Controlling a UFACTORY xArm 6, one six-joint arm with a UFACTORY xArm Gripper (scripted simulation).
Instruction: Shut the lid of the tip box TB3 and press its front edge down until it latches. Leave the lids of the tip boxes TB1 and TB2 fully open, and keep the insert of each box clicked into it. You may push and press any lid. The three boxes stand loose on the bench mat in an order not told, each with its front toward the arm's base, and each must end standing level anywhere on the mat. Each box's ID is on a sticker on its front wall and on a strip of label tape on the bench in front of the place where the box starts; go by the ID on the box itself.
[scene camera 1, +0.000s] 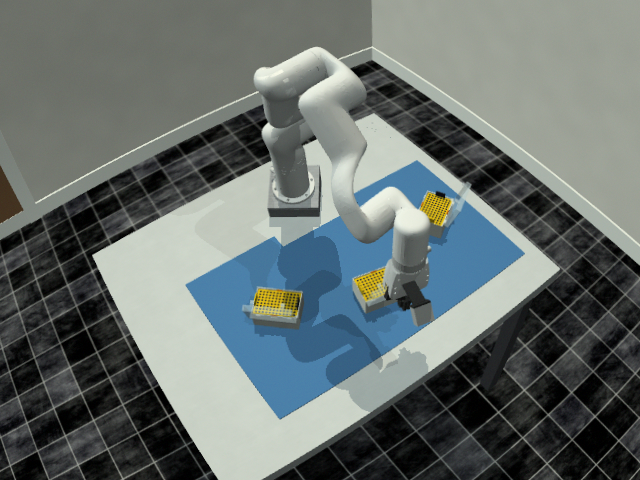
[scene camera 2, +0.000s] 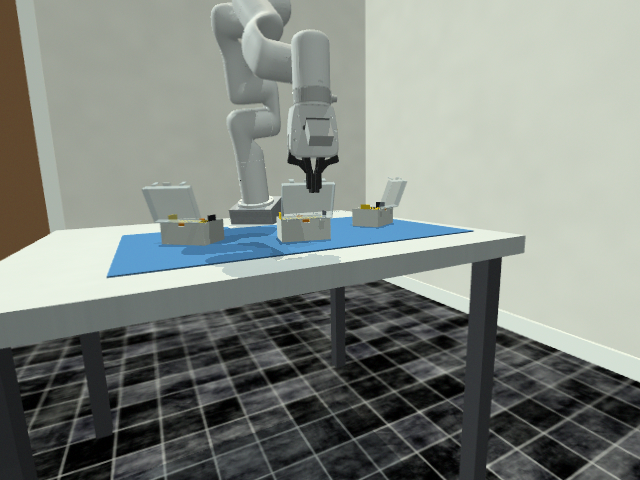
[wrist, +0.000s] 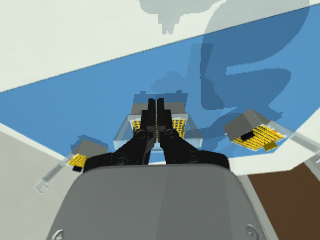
In view: the gripper (scene camera 2: 314, 192), a box (scene camera 2: 202, 234) and a box (scene camera 2: 360, 217).
The gripper shows as well in scene camera 1 (scene camera 1: 403, 305) and in the wrist view (wrist: 156, 107).
